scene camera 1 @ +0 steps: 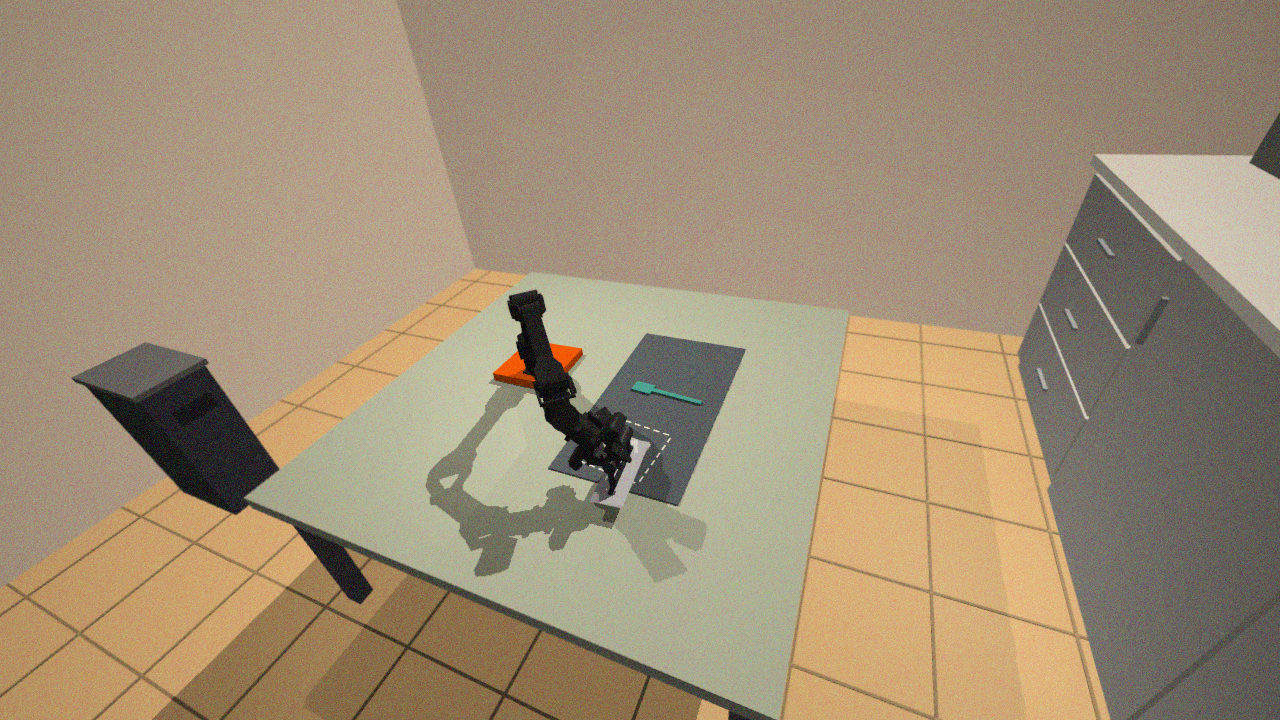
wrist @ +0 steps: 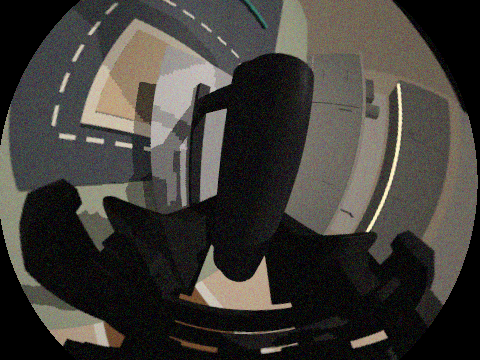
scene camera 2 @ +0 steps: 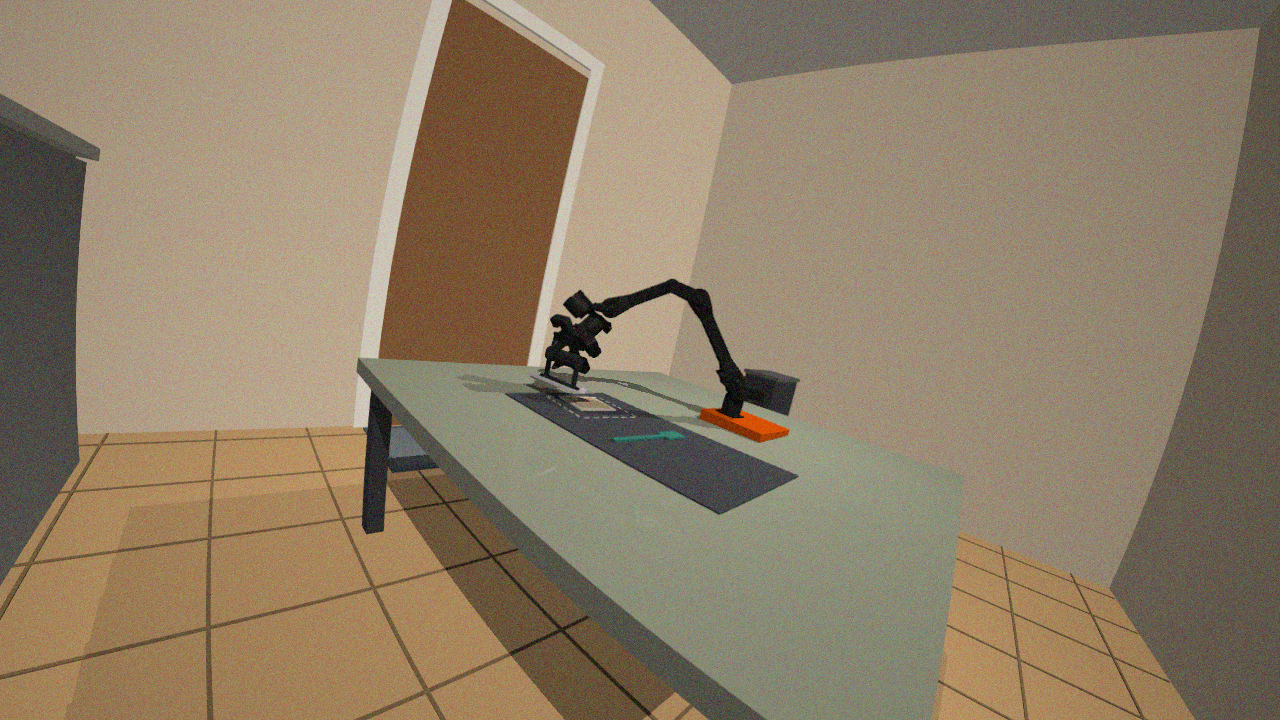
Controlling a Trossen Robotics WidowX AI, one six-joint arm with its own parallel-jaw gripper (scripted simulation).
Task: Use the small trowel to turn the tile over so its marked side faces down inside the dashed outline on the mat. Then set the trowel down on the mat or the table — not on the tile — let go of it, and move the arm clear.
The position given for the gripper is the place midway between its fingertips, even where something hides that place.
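Note:
Gripper point(scene camera 1: 626, 464) visible, also in scene camera 2 point(scene camera 2: 550, 363) and in the wrist view point(wrist: 242, 200). A dark mat point(scene camera 1: 703, 371) is in sight, and the wrist view point(wrist: 41, 157) shows it too. A tile point(wrist: 121, 97) is visible.

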